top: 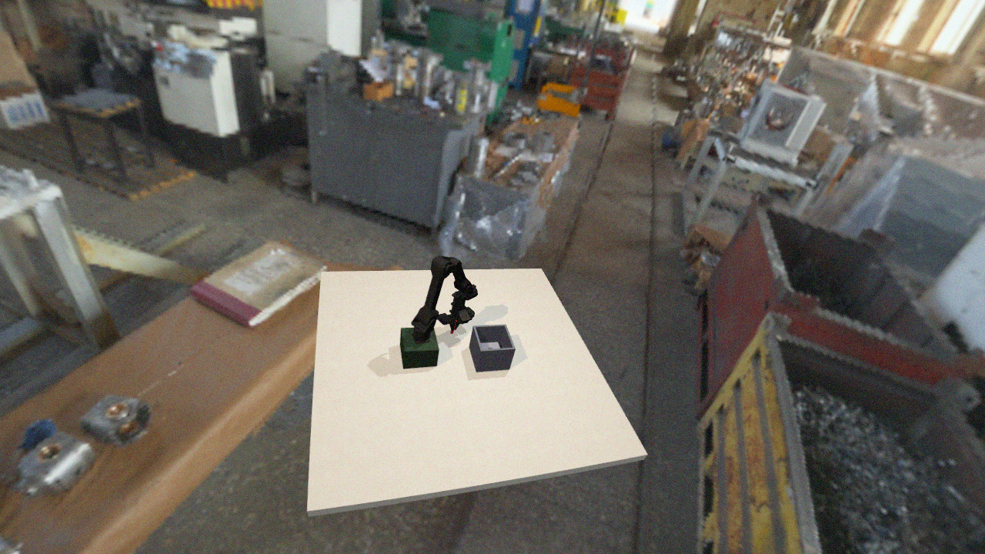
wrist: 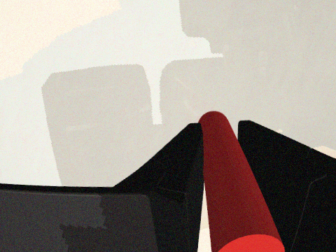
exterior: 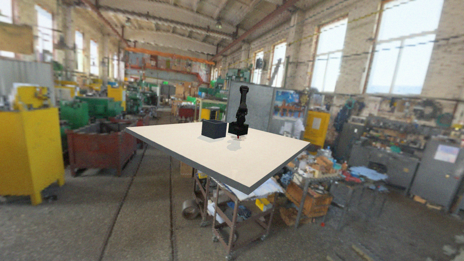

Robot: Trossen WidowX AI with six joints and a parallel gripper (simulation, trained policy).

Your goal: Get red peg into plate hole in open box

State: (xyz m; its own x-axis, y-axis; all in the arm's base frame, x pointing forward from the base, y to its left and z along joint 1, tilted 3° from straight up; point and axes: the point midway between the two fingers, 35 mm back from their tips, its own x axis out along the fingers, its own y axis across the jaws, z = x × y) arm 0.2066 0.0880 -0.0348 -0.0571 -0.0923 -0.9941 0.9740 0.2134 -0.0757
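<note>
The plate lies 10 cm ahead of my gripper tip, 20 cm to the right of it and 2 cm above it. Round my gripper tip: red peg (1 cm to the left, 2 cm above).
</note>
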